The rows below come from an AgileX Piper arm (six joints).
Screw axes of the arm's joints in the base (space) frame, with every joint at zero. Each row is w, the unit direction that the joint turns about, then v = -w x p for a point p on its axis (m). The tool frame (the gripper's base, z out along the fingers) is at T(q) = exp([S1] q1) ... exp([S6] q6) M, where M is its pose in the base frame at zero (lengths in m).
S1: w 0 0 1 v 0.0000 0.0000 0.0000
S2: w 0 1 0 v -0.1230 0.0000 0.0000
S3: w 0 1 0 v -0.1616 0.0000 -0.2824
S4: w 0.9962 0 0.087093 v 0.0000 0.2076 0.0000
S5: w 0 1 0 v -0.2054 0.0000 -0.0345
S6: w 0.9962 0 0.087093 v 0.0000 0.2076 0.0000
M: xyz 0.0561 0.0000 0.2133 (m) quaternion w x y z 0.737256 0 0.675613 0
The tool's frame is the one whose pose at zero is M.
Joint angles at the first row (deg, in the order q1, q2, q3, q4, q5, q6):
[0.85, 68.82, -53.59, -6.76, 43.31, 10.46]
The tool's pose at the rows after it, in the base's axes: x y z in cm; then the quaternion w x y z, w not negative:
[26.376 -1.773 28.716 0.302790 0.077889 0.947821 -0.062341]
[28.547 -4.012 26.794 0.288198 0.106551 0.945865 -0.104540]
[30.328 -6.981 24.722 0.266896 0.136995 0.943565 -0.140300]
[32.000 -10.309 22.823 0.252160 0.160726 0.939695 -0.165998]
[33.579 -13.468 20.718 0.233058 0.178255 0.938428 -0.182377]
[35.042 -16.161 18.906 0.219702 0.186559 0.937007 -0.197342]
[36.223 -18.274 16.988 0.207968 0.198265 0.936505 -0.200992]
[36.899 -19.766 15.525 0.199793 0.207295 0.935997 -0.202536]
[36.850 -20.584 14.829 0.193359 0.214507 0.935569 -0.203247]
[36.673 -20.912 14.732 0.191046 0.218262 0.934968 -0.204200]
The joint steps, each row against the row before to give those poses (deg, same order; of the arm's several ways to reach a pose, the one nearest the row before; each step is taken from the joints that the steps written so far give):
[-1.58, 6.31, -1.19, -7.33, -2.79, 6.14]
[-3.25, 6.21, -1.29, -7.05, -2.47, 5.32]
[-4.54, 6.31, -1.80, -5.49, -1.77, 3.67]
[-4.92, 6.39, -2.90, -3.86, -2.18, 1.69]
[-4.20, 6.77, -3.87, -2.23, -1.34, 0.32]
[-3.02, 6.12, -4.38, -2.21, -0.75, 0.14]
[-2.22, 5.49, -3.94, -0.55, -0.62, 0.00]
[-1.55, 3.81, -2.74, -0.27, -0.42, 0.01]
[-1.05, 1.41, -0.73, -0.07, -0.13, 0.00]
[-0.50, 0.14, -0.02, -0.04, 0.05, 0.00]

